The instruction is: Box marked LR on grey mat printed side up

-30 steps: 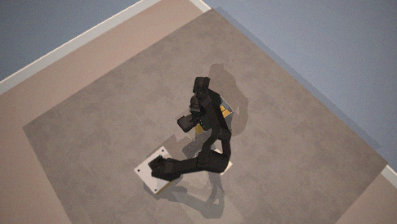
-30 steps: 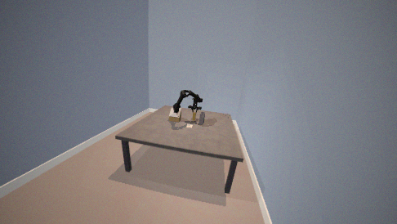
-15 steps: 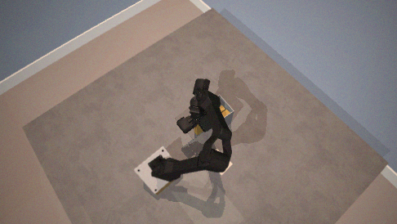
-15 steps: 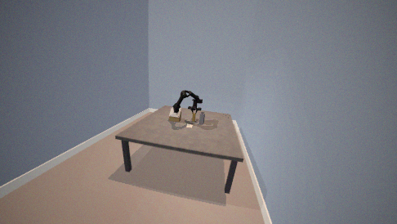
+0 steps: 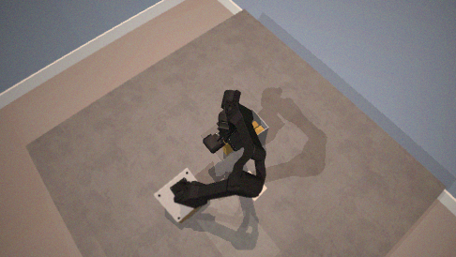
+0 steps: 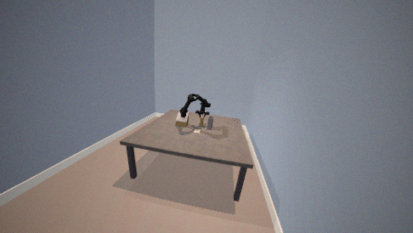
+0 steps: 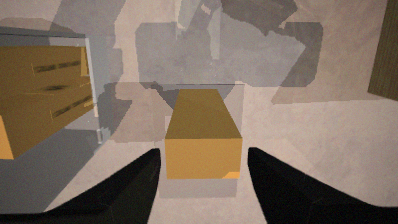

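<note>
Now: the grey mat 6 cm to the left of my gripper tip and 12 cm below it.
</note>
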